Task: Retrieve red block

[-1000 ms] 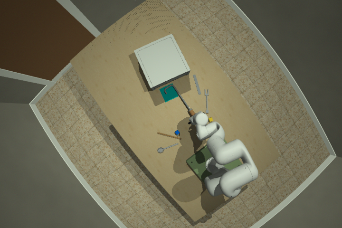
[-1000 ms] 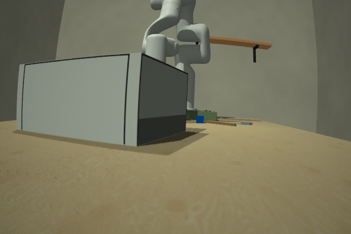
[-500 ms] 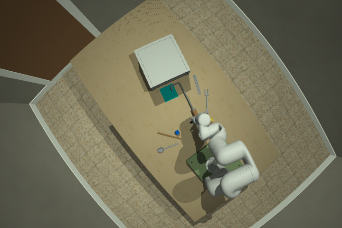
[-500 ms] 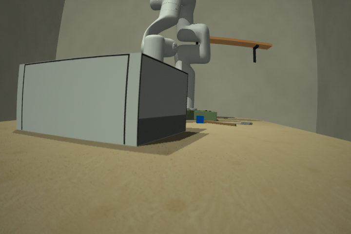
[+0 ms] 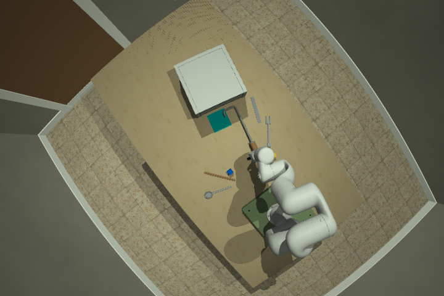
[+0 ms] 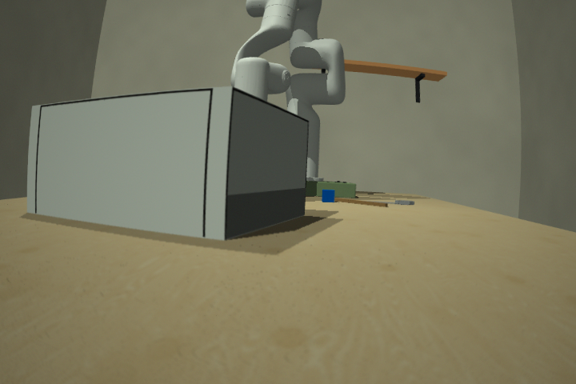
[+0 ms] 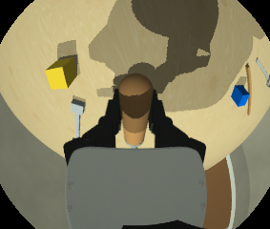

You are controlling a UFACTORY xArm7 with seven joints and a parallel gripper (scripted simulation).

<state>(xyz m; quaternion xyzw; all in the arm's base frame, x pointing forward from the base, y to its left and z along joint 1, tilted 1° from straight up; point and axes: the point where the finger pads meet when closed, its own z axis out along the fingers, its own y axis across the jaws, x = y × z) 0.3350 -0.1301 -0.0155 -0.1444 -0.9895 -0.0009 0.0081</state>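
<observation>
Right now my hand is 27 cm short of the teal square, 4 cm to the right of it and 2 cm above it. Round my hand: fork: 13 cm to the right, 5 cm ahead, 2 cm below; then yellow block: 7 cm behind, 6 cm to the right, 1 cm below; then hook tool: 14 cm ahead, 1 cm below.
</observation>
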